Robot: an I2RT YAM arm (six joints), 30 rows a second.
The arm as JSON. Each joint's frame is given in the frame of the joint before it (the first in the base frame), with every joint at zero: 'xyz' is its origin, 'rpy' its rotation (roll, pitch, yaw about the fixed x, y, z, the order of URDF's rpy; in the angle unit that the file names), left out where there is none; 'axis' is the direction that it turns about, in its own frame. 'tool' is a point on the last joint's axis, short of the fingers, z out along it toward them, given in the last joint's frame.
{
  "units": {
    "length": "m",
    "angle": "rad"
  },
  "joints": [
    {
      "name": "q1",
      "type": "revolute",
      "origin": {
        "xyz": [
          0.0,
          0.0,
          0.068
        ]
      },
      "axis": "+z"
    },
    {
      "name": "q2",
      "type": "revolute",
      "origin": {
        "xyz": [
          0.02,
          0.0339,
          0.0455
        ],
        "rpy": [
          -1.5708,
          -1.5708,
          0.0
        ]
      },
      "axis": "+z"
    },
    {
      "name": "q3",
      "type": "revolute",
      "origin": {
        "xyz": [
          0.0,
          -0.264,
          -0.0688
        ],
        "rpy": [
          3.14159,
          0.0,
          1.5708
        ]
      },
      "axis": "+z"
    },
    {
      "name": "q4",
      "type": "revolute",
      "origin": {
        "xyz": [
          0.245,
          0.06,
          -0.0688
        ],
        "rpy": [
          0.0,
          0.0,
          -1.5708
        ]
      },
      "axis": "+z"
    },
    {
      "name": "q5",
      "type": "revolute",
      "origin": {
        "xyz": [
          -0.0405,
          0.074,
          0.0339
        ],
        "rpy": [
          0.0,
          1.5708,
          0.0
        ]
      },
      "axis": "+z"
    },
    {
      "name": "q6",
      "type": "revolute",
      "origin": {
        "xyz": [
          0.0,
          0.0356,
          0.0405
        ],
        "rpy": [
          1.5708,
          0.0,
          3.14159
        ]
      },
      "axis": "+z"
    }
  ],
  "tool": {
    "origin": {
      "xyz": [
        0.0,
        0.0,
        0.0
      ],
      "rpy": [
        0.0,
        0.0,
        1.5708
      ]
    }
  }
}
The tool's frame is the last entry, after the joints.
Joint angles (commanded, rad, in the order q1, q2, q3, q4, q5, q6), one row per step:
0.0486, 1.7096, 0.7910, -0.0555, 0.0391, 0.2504
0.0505, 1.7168, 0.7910, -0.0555, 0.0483, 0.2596
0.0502, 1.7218, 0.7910, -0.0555, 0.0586, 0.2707
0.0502, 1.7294, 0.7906, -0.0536, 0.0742, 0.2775
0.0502, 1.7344, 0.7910, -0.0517, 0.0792, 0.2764
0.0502, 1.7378, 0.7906, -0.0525, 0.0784, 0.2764
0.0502, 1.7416, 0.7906, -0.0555, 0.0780, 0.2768
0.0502, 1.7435, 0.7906, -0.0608, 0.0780, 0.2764
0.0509, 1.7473, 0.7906, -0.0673, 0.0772, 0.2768
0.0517, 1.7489, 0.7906, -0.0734, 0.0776, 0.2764
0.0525, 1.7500, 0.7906, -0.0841, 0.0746, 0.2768
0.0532, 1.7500, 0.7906, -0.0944, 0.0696, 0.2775
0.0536, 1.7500, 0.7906, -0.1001, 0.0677, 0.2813
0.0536, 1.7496, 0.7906, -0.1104, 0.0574, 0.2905
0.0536, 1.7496, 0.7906, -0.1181, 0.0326, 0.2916
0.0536, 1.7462, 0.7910, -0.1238, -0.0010, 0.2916
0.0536, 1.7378, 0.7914, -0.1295, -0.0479, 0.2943
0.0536, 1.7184, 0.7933, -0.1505, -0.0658, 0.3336
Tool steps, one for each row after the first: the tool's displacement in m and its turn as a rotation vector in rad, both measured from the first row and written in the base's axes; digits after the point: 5 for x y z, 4 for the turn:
0.00006, 0.00027, -0.00211, -0.0028, 0.0067, -0.0109
0.00012, -0.00018, -0.00357, -0.0055, 0.0110, -0.0261
0.00026, -0.00073, -0.00576, -0.0150, 0.0160, -0.0404
0.00057, -0.00089, -0.00701, -0.0200, 0.0185, -0.0422
0.00041, -0.00087, -0.00816, -0.0196, 0.0231, -0.0417
0.00015, -0.00087, -0.00946, -0.0196, 0.0299, -0.0418
-0.00034, -0.00090, -0.01033, -0.0203, 0.0371, -0.0414
-0.00094, -0.00068, -0.01182, -0.0202, 0.0474, -0.0405
-0.00153, -0.00047, -0.01263, -0.0213, 0.0551, -0.0395
-0.00255, -0.00017, -0.01356, -0.0194, 0.0670, -0.0373
-0.00354, 0.00017, -0.01413, -0.0156, 0.0775, -0.0345
-0.00409, 0.00034, -0.01444, -0.0124, 0.0832, -0.0363
-0.00508, 0.00065, -0.01489, 0.0005, 0.0935, -0.0387
-0.00585, 0.00149, -0.01533, 0.0217, 0.1027, -0.0269
-0.00634, 0.00266, -0.01456, 0.0503, 0.1068, -0.0095
-0.00688, 0.00431, -0.01231, 0.0919, 0.1067, 0.0126
-0.00852, 0.00486, -0.00733, 0.1275, 0.1091, -0.0117

